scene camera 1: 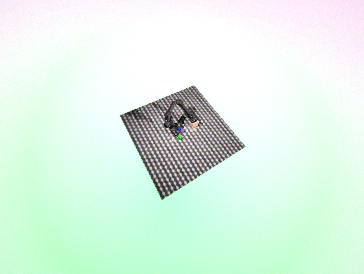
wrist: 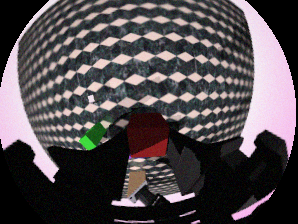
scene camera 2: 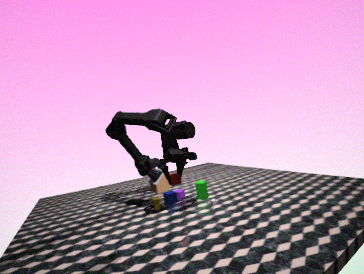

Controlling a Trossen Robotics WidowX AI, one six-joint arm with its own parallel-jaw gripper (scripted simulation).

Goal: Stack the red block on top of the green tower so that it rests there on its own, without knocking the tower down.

Labels:
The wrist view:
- gripper: 146, 128
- red block: 148, 133, held by the gripper

